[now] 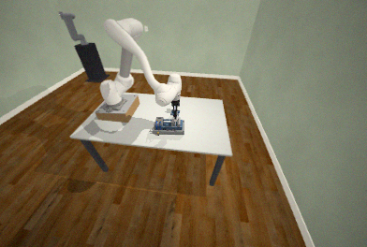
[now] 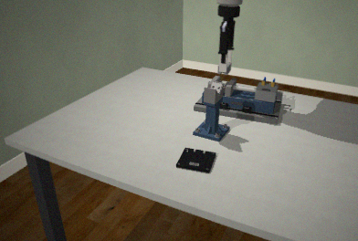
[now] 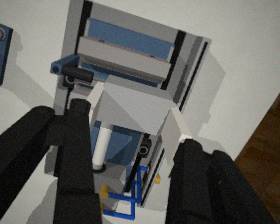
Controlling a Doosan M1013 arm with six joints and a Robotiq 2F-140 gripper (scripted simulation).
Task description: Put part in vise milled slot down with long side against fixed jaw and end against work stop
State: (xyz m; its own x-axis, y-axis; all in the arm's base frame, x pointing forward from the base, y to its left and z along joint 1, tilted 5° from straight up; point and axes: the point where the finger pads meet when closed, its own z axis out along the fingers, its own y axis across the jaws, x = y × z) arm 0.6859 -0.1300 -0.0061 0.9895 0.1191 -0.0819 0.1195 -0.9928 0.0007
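Right now the fixed jaw is 9 cm below my hand, 3 cm ahead of it and 2 cm to the left of it. The rest, counted from my hand: cylinder rod: 9 cm below, 9 cm behind, 1 cm to the left; then part: 3 cm below; then work stop: 8 cm below, 7 cm to the left, 1 cm behind.
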